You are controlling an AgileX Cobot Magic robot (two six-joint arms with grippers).
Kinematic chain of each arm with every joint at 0, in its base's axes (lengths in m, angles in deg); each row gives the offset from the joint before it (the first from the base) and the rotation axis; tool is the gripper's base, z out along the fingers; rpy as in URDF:
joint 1: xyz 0 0 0.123 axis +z
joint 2: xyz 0 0 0 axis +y
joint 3: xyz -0.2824 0 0.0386 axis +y
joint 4: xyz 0.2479 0 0.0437 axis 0.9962 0 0.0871
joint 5: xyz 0 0 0 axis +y
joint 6: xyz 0.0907 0 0.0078 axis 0.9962 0 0.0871
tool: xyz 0 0 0 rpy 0 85 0
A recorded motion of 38 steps. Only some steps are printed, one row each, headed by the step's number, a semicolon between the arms.
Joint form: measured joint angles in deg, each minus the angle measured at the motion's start. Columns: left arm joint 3, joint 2, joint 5, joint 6, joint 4, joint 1; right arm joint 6, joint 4, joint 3, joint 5, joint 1, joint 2.
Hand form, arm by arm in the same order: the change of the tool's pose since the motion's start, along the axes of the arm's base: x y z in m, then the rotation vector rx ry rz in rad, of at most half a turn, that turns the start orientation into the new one. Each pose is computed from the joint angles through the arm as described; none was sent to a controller.
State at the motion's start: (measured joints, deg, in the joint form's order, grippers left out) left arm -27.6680 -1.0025 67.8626 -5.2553 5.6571 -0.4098; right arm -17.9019 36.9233 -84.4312 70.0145 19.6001 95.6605
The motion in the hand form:
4: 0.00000 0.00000 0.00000 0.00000 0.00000 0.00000; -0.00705 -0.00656 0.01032 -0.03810 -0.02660 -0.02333
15: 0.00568 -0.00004 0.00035 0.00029 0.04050 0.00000; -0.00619 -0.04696 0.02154 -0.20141 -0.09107 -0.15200
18: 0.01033 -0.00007 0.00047 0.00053 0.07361 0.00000; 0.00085 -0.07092 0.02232 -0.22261 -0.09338 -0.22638
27: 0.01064 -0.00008 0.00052 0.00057 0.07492 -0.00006; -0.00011 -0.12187 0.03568 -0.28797 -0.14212 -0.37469
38: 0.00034 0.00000 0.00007 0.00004 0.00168 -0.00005; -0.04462 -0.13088 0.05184 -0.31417 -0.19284 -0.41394
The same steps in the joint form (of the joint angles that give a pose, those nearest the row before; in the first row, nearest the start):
4: 0.00 0.00 0.00 0.00 0.00 0.00; 2.30 -3.22 0.00 0.36 0.00 -2.24
15: 0.00 2.32 0.00 0.00 0.00 0.00; 7.01 -14.63 0.00 1.01 -4.20 -5.68
18: 0.00 4.22 0.00 0.00 0.00 0.00; 7.10 -15.80 0.00 1.01 -8.41 -5.93
27: 0.00 4.33 -0.04 0.00 0.00 0.00; 7.13 -19.90 0.00 1.01 -16.62 -8.76
38: 0.00 0.13 -0.03 0.00 0.00 0.00; 8.51 -22.47 5.94 1.43 -17.29 -18.24

